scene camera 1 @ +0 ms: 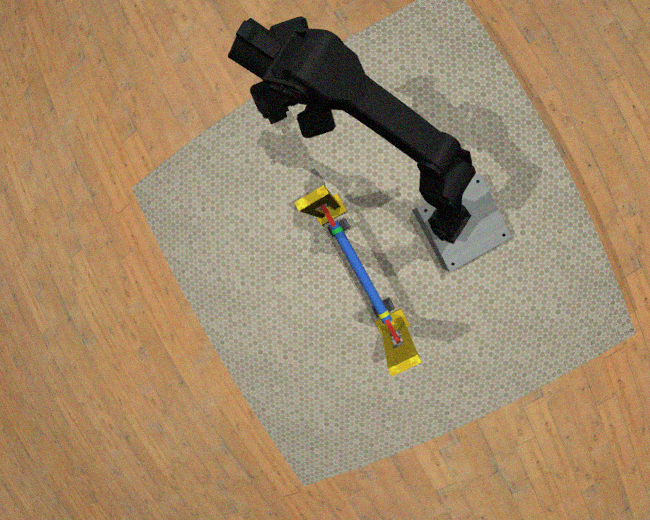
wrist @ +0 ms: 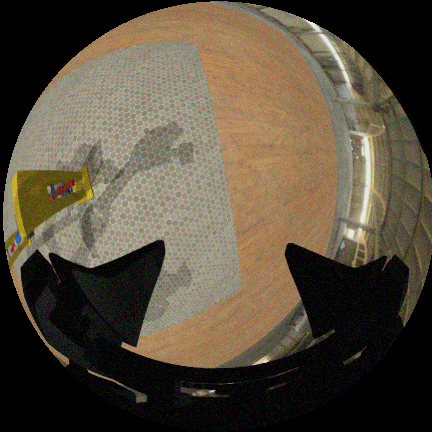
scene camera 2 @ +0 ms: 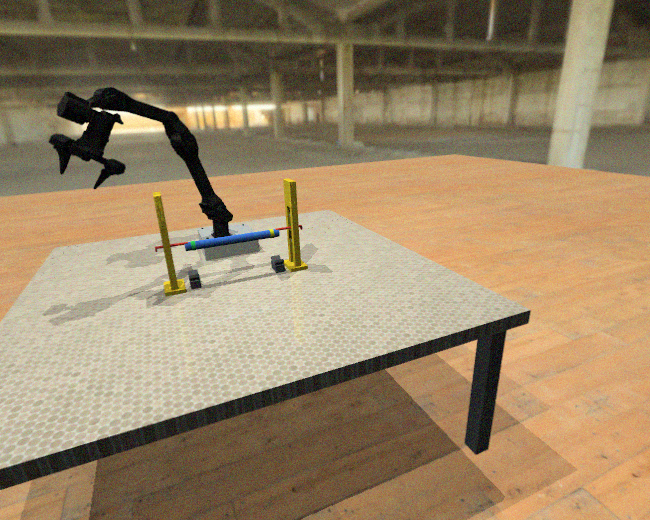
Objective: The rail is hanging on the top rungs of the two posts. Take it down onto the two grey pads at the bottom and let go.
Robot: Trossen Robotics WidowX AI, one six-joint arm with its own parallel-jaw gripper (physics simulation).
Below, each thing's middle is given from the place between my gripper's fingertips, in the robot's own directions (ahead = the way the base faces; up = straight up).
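Blue rail (scene camera 2: 201, 244): 140 mm ahead of my hand, 390 mm to the left of it, 210 mm below it.
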